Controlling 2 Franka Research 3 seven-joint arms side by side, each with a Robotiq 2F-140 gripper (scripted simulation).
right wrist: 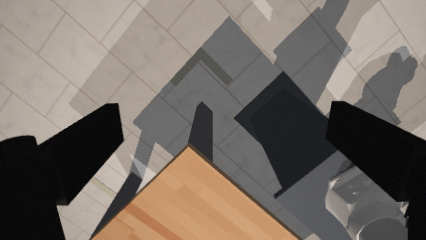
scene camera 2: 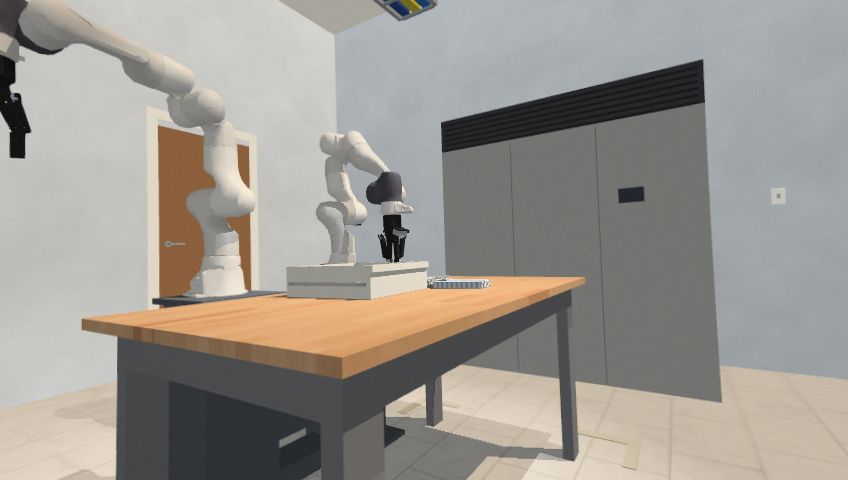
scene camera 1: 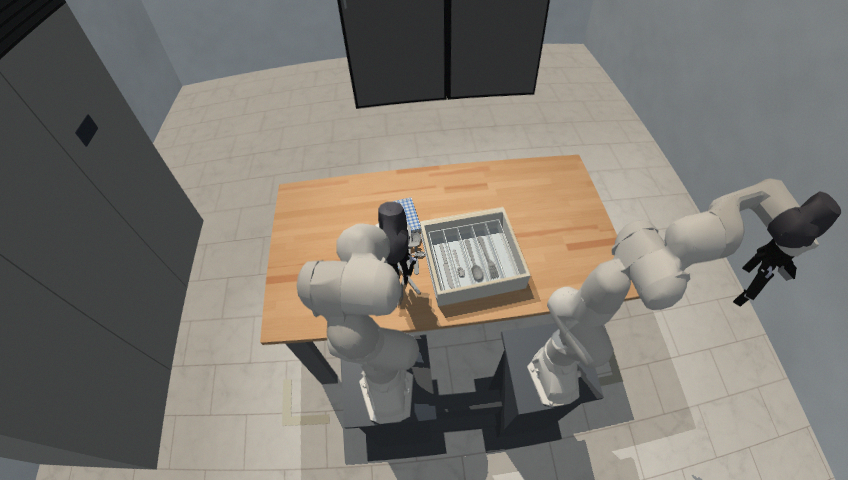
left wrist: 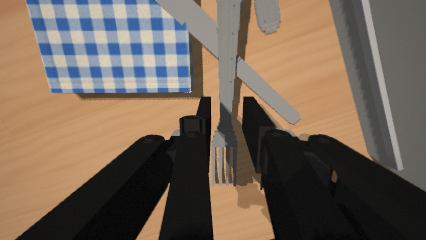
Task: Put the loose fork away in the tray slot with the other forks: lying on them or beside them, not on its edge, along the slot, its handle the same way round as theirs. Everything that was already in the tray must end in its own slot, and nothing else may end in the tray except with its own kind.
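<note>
My left gripper (scene camera 2: 393, 275), visible too in the left wrist view (left wrist: 226, 112). My right gripper (scene camera 1: 741, 286), visible too in the right wrist view (right wrist: 225, 121). Cutlery tray (scene camera 1: 498, 249). Cutlery tray out of frame in the left wrist view. Cutlery tray out of frame in the right wrist view.
</note>
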